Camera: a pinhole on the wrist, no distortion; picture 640 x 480 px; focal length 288.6 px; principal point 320.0 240.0 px. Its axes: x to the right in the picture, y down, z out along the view. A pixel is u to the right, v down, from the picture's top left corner.
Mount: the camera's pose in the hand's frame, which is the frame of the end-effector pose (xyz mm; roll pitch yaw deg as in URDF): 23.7 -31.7 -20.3 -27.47 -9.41 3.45
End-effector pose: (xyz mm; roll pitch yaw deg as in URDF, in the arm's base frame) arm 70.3 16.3 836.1 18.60 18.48 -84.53
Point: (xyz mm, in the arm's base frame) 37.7 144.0 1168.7
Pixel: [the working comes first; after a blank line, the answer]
In the camera's frame: -196.0 -47.0 339.6

153.5 200.1
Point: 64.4 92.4 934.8
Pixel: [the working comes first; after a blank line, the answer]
In the camera's frame: -108.1 7.3 121.9

63.9 257.4
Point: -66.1 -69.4 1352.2
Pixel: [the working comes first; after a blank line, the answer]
In the camera's frame: -23.2 -201.5 530.1

307.4 130.3
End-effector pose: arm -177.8 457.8 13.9 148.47 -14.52 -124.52
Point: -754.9 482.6 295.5
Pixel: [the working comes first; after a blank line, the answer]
In the camera's frame: 389.1 448.5 285.6

outside the picture
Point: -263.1 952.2 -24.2
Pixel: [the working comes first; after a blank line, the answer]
In the camera's frame: -327.8 238.5 366.1

61.5 428.0
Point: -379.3 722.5 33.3
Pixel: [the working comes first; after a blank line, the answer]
In the camera's frame: -74.2 219.2 296.2

247.7 453.6
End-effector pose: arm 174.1 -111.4 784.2 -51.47 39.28 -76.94
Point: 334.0 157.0 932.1
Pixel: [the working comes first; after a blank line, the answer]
In the camera's frame: -248.0 83.2 286.1

69.9 323.9
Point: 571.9 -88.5 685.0
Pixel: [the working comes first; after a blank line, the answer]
In the camera's frame: 158.1 132.3 389.2

437.2 338.1
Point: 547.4 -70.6 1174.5
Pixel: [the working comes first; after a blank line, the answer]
In the camera's frame: -147.7 -235.9 496.5

234.2 102.9
